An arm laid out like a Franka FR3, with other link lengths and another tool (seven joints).
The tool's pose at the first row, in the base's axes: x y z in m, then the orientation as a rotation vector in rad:
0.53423, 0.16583, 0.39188, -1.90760, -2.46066, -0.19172
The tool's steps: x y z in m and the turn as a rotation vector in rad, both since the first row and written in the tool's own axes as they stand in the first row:
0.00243, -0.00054, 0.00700, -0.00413, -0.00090, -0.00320
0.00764, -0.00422, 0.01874, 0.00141, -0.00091, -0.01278
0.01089, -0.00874, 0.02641, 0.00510, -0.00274, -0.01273
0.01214, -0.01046, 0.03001, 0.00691, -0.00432, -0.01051
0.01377, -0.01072, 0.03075, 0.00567, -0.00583, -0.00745
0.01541, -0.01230, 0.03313, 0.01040, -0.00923, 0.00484
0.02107, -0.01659, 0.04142, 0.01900, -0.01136, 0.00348
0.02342, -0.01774, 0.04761, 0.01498, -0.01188, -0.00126
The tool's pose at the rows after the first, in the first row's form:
0.53350, 0.16881, 0.38511, -1.90588, -2.46599, -0.19621
0.52931, 0.17423, 0.37364, -1.89228, -2.47345, -0.18937
0.52457, 0.17710, 0.36596, -1.89196, -2.47314, -0.18304
0.52280, 0.17828, 0.36236, -1.89482, -2.47123, -0.17927
0.52218, 0.17987, 0.36175, -1.89982, -2.46961, -0.17940
0.52038, 0.18133, 0.35941, -1.91458, -2.45762, -0.17007
0.51528, 0.18665, 0.35135, -1.91079, -2.45698, -0.15729
0.51394, 0.18931, 0.34533, -1.90702, -2.46361, -0.16199

